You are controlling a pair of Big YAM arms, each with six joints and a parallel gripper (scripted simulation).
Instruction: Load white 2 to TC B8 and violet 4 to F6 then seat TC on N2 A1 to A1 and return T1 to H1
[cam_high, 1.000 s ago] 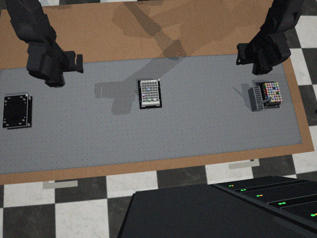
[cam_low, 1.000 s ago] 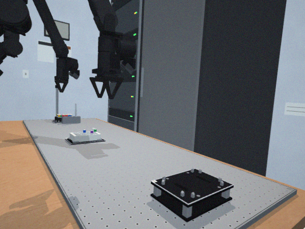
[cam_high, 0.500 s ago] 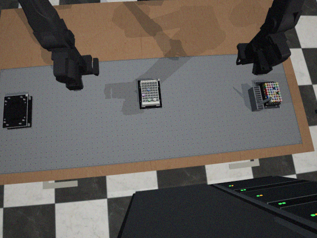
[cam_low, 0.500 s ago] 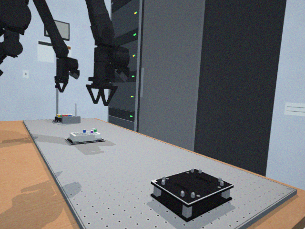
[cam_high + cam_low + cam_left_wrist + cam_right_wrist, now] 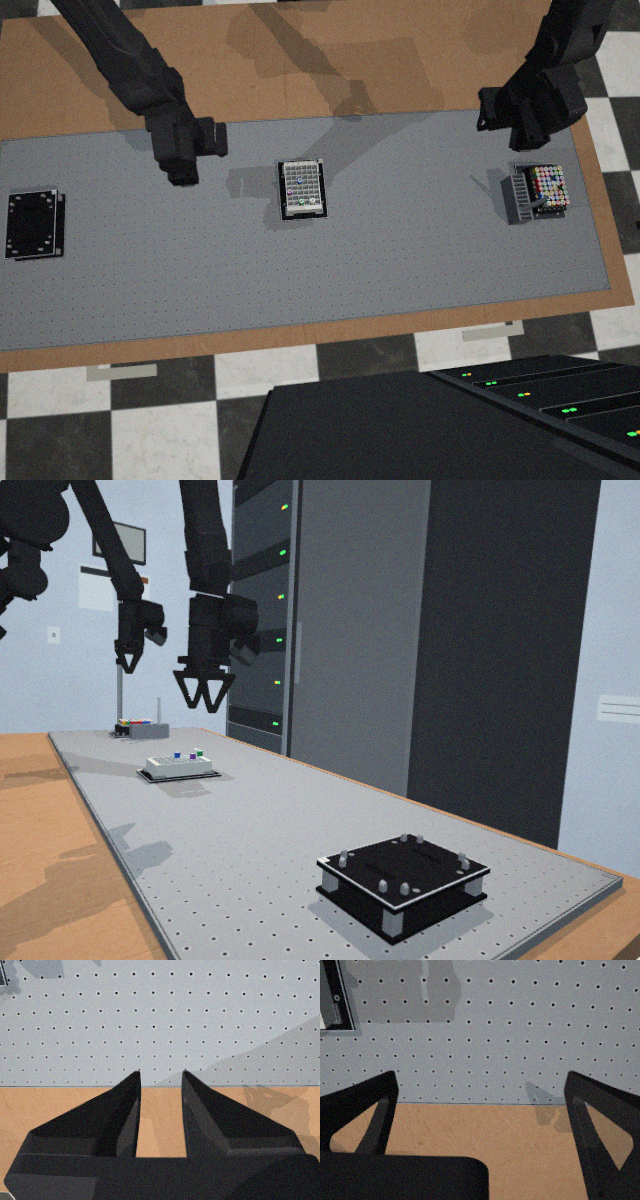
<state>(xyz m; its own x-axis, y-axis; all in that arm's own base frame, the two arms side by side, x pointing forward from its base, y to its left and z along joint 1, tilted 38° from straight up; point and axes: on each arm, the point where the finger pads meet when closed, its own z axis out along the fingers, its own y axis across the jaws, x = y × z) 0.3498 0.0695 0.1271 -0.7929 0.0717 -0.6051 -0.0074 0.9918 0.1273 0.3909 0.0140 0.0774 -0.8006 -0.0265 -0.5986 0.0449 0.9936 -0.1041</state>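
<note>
My right hand is 30 mm short of the tube carrier TC, 220 mm to the right of it and 160 mm above it. From my right hand the other things lie so: raised nest N2 (80 mm ahead, 450 mm to the right, 150 mm below); grey holder H1 (100 mm ahead, 790 mm to the left, 170 mm below).
</note>
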